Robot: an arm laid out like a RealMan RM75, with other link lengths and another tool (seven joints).
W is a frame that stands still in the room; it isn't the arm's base.
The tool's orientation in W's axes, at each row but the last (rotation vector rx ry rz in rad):
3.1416, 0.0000, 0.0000
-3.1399, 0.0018, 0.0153
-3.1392, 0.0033, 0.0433
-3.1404, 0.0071, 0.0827
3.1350, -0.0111, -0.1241
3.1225, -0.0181, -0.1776
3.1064, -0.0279, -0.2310
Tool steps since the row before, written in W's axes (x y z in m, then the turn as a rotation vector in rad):
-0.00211, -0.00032, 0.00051, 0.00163, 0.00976, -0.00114
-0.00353, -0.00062, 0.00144, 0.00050, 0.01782, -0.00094
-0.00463, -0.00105, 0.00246, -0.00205, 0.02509, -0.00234
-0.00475, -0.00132, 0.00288, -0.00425, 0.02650, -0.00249
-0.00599, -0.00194, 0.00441, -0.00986, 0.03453, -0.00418
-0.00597, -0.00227, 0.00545, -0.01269, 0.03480, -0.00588
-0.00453, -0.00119, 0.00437, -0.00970, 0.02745, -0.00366
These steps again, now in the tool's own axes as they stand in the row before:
-0.00211, 0.00032, -0.00051, 0.00163, -0.00976, 0.00114
-0.00354, 0.00062, -0.00141, 0.00049, -0.01782, 0.00096
-0.00469, 0.00105, -0.00233, -0.00204, -0.02508, 0.00245
-0.00489, 0.00134, -0.00263, -0.00423, -0.02648, 0.00272
-0.00631, 0.00200, -0.00392, -0.00975, -0.03448, 0.00481
-0.00652, 0.00241, -0.00471, -0.01237, -0.03474, 0.00682
-0.00510, 0.00138, -0.00362, -0.00960, -0.02738, 0.00437

